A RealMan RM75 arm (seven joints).
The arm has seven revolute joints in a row. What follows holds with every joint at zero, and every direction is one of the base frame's.
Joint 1 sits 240.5 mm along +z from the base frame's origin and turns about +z.
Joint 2 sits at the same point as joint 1 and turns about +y.
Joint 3 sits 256 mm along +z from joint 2 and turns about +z.
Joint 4 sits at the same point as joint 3 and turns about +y.
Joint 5 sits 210 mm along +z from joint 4 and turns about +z.
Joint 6 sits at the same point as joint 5 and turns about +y.
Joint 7 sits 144 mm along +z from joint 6 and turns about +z.
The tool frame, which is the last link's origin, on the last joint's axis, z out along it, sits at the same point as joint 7; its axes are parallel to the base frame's.
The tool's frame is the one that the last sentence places.
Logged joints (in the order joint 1, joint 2, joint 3, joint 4, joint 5, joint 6, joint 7), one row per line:
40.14, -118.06, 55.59, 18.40, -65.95, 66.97, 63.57
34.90, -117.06, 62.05, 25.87, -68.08, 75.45, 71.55
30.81, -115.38, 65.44, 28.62, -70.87, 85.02, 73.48
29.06, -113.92, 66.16, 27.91, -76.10, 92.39, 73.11
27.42, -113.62, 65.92, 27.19, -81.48, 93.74, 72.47
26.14, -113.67, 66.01, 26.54, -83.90, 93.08, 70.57
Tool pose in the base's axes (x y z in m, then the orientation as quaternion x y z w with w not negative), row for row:
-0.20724, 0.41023, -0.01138, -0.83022, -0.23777, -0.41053, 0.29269
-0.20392, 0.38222, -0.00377, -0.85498, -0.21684, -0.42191, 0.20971
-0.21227, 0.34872, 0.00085, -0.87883, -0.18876, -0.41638, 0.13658
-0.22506, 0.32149, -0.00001, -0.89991, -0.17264, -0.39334, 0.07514
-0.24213, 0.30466, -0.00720, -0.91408, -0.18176, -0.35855, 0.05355
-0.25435, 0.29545, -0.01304, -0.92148, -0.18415, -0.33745, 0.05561
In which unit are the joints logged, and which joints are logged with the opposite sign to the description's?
The joints are logged in degrees. Opposite sign: joint 1, joint 5, joint 7.
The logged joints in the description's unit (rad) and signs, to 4 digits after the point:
-0.7006, -2.0605, 0.9702, 0.3211, 1.1510, 1.1688, -1.1095
-0.6091, -2.0431, 1.0830, 0.4515, 1.1882, 1.3169, -1.2488
-0.5377, -2.0138, 1.1421, 0.4995, 1.2369, 1.4839, -1.2825
-0.5072, -1.9883, 1.1547, 0.4871, 1.3282, 1.6125, -1.2760
-0.4786, -1.9830, 1.1505, 0.4746, 1.4221, 1.6361, -1.2648
-0.4562, -1.9839, 1.1521, 0.4632, 1.4643, 1.6246, -1.2317

